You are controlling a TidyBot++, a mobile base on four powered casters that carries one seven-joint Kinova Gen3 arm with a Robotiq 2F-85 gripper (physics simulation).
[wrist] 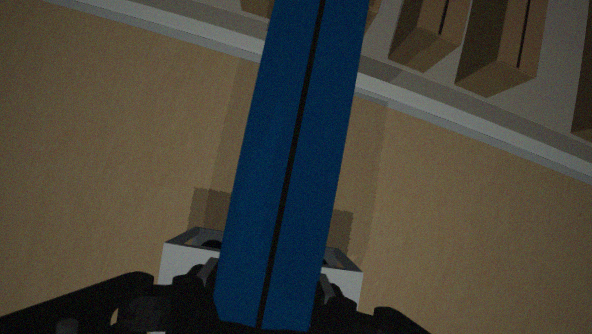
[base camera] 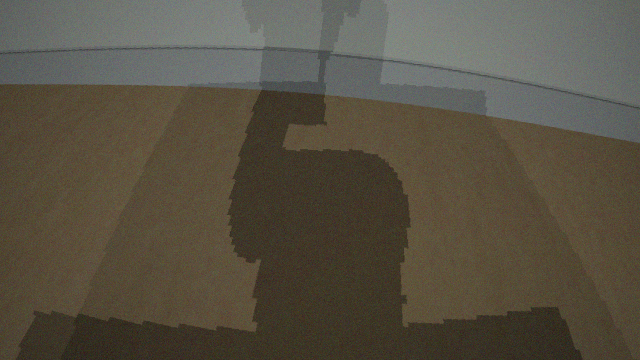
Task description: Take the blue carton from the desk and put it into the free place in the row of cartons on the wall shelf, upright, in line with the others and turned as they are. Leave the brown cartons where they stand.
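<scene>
My gripper (wrist: 265, 282) is shut on the blue carton (wrist: 290, 160), near the carton's lower end in the wrist view. The carton runs up through that view, a little slanted, and crosses in front of the wall shelf (wrist: 555, 97). Brown cartons (wrist: 425, 47) (wrist: 500, 75) (wrist: 582, 120) stand in a row on the shelf at the upper right. The gap between the two rightmost is wider than the one to their left. Parts of other brown cartons show at either side of the blue one; what is behind it is hidden. The desk does not show.
In the base camera view, shadows of the arm and gripper fall across the wooden floor (base camera: 465, 200) and up the wall (base camera: 550, 40). A pale baseboard (base camera: 100, 67) runs along the wall's foot. In the wrist view, the floor (wrist: 125, 125) lies below the shelf's front edge.
</scene>
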